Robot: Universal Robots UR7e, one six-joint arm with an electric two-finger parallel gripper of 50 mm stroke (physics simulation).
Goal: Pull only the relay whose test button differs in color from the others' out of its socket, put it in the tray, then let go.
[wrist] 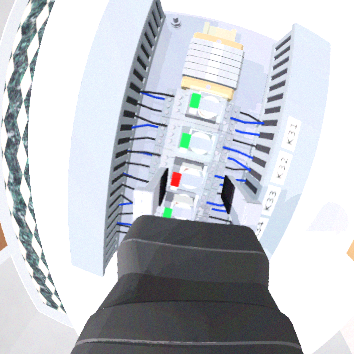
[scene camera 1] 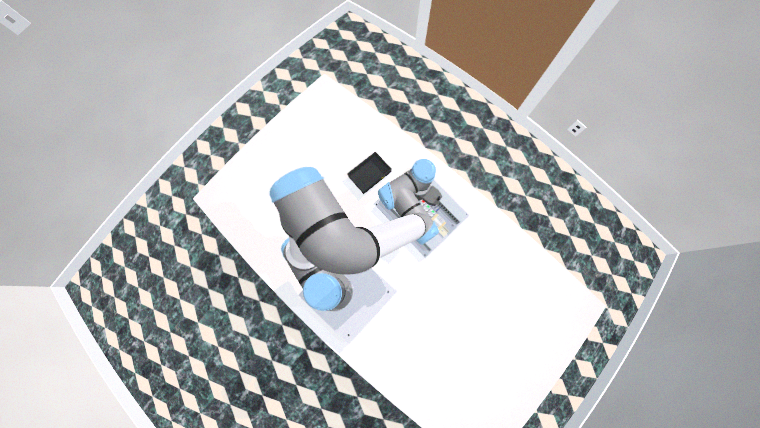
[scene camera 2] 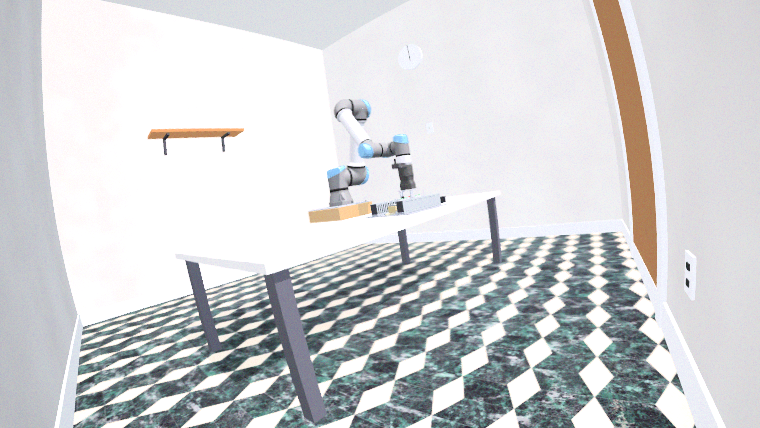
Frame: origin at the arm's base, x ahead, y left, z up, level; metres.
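Seen in the pictures: gripper, fingertip midpoint: [wrist: 194, 182]; arm's base, origin of the base link: [scene camera 2: 341, 204].
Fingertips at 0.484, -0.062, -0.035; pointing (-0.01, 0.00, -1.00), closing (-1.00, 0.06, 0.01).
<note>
Offsets run from my fingertips to a thing's top centre, as dx, dy, dz. "*": to the spot under its first point.
The relay with the red test button {+0.008, -0.009, +0.029} [wrist: 189, 178] sits in its socket in the row, third from the beige-ended terminal block. Relays with green buttons {-0.003, -0.066, +0.029} [wrist: 206, 107] {+0.003, -0.037, +0.029} [wrist: 201, 143] sit on its far side; another green-button relay {+0.014, +0.020, +0.029} [wrist: 183, 204] is on its near side, partly hidden by the gripper body. My gripper [wrist: 194, 182] [scene camera 2: 406, 195] is open and empty, pointing down low over the row. In the wrist view its fingertips stand on either side of the row, around the near part of the red-button relay. The black tray {* +0.007, +0.260, -0.037} [scene camera 1: 369, 172] lies empty beside the panel; it does not show in the wrist view.
Grey slotted wire ducts {+0.087, -0.038, +0.023} [wrist: 97, 135] {-0.076, -0.007, +0.023} [wrist: 300, 115] flank the relay row, with black and blue wires running to the sockets. The terminal block {-0.010, -0.104, +0.006} [wrist: 213, 62] stands at the row's far end. A tan box [scene camera 2: 340, 212] shows beside the panel in scene camera 2.
</note>
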